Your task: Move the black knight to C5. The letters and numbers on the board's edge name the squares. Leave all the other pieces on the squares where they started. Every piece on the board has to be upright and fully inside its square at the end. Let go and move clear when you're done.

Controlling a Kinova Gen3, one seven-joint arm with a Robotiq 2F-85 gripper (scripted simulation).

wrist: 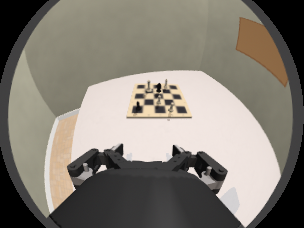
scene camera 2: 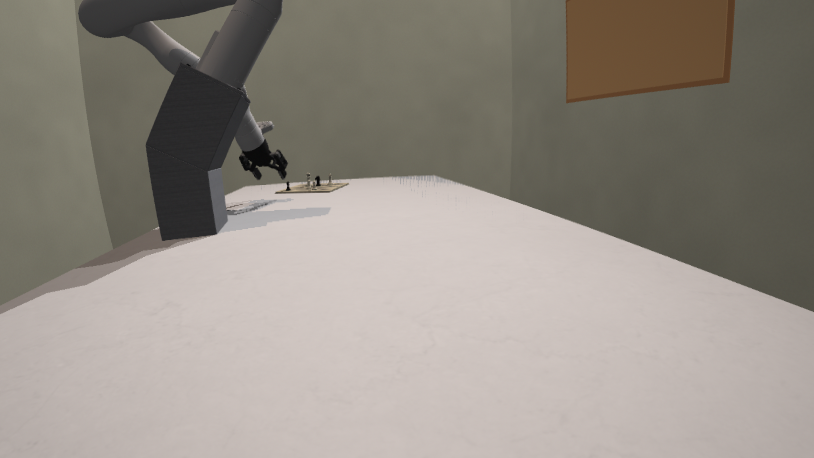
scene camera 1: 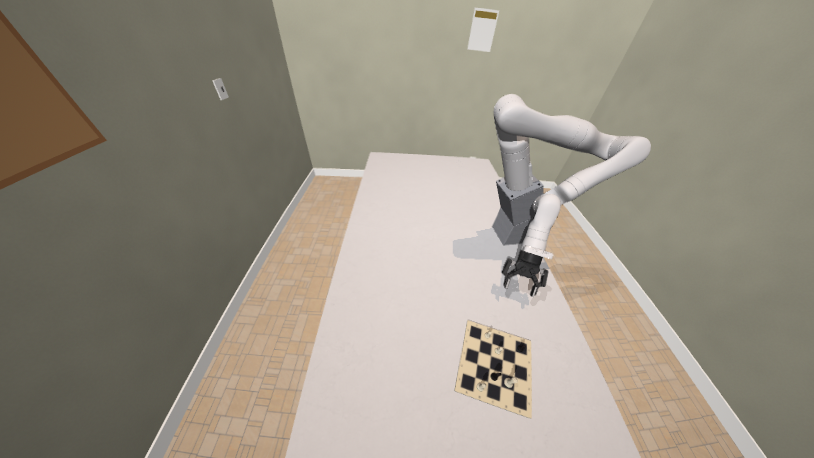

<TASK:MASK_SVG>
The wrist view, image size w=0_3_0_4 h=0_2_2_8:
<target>gripper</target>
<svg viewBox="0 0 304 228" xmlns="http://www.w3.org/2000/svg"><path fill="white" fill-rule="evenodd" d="M49 215L60 228L238 228L242 224L215 195L219 193L228 170L207 153L198 151L197 154L192 154L192 152L185 151L178 145L173 145L172 158L167 162L127 161L123 157L123 143L118 143L111 149L105 149L104 152L99 152L96 148L90 149L67 166L68 173L76 190ZM189 167L194 168L200 179L198 179L196 175L187 172L189 170ZM106 165L106 170L96 173L101 167L101 165Z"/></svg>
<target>chessboard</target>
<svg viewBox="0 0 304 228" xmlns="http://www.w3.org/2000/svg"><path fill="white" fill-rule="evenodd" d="M135 84L127 118L192 118L178 84L167 84L168 88L164 88L165 84L161 84L161 92L156 92L156 85L158 83L150 83L151 92L146 92L147 83Z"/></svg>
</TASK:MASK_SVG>
